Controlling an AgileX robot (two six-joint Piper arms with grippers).
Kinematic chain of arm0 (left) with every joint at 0, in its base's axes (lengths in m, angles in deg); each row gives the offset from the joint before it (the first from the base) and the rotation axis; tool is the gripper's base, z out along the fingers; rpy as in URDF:
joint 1: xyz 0 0 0.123 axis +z
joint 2: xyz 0 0 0 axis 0.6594 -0.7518 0
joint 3: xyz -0.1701 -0.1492 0.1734 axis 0.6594 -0.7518 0
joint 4: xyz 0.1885 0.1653 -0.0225 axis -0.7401 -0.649 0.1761
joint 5: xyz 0 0 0 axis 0.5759 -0.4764 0.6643
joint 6: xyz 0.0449 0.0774 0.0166 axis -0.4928 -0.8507 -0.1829
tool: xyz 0 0 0 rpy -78.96 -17.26 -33.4
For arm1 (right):
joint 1: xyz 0 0 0.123 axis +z
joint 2: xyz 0 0 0 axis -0.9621 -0.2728 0
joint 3: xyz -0.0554 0.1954 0.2 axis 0.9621 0.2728 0
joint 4: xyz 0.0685 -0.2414 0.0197 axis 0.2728 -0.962 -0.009
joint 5: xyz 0 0 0 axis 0.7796 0.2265 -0.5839
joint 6: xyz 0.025 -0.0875 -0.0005 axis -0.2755 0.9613 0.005
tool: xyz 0 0 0 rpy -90.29 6.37 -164.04
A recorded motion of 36 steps. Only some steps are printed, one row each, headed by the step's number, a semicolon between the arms.
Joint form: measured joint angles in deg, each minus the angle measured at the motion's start. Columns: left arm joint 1, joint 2, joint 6, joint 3, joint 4, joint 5; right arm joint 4, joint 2, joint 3, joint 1, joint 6, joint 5.
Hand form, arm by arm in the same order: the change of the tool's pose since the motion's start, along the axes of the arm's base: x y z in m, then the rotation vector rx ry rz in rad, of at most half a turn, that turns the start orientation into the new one. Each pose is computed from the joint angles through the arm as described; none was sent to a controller.
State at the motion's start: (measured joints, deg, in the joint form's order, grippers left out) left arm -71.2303 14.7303 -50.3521 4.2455 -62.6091 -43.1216; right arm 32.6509 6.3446 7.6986 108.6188 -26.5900 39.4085
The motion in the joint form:
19: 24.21 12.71 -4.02 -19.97 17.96 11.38; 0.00 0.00 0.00 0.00 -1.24 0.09
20: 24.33 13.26 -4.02 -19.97 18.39 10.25; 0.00 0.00 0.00 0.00 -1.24 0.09
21: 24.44 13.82 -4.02 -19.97 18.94 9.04; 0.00 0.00 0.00 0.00 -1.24 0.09
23: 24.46 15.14 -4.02 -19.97 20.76 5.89; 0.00 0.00 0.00 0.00 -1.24 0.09
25: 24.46 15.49 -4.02 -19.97 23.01 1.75; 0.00 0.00 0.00 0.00 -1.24 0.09
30: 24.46 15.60 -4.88 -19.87 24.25 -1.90; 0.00 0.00 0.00 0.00 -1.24 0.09
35: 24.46 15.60 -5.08 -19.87 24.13 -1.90; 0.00 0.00 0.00 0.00 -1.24 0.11
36: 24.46 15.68 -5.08 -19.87 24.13 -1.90; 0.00 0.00 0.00 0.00 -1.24 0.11
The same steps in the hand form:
19: -0.0062 0.0228 -0.0868 -0.2475 0.0093 0.3485; -0.0001 -0.0001 -0.0001 0.0130 0.0099 -0.0143
20: -0.0070 0.0230 -0.0881 -0.2521 0.0207 0.3524; -0.0001 -0.0001 -0.0001 0.0130 0.0099 -0.0143
21: -0.0078 0.0232 -0.0894 -0.2584 0.0340 0.3559; -0.0001 -0.0001 -0.0001 0.0130 0.0099 -0.0143
23: -0.0099 0.0230 -0.0931 -0.2803 0.0735 0.3590; -0.0001 -0.0001 -0.0001 0.0130 0.0099 -0.0143
25: -0.0112 0.0222 -0.0992 -0.2997 0.1485 0.3628; -0.0001 -0.0001 -0.0001 0.0130 0.0099 -0.0143
30: -0.0125 0.0215 -0.1042 -0.2890 0.2088 0.3636; -0.0001 -0.0001 -0.0001 0.0130 0.0099 -0.0143
35: -0.0125 0.0215 -0.1042 -0.2836 0.2072 0.3634; -0.0001 -0.0001 -0.0001 0.0128 0.0102 -0.0143
36: -0.0126 0.0215 -0.1041 -0.2840 0.2059 0.3632; -0.0001 -0.0001 -0.0001 0.0128 0.0102 -0.0143

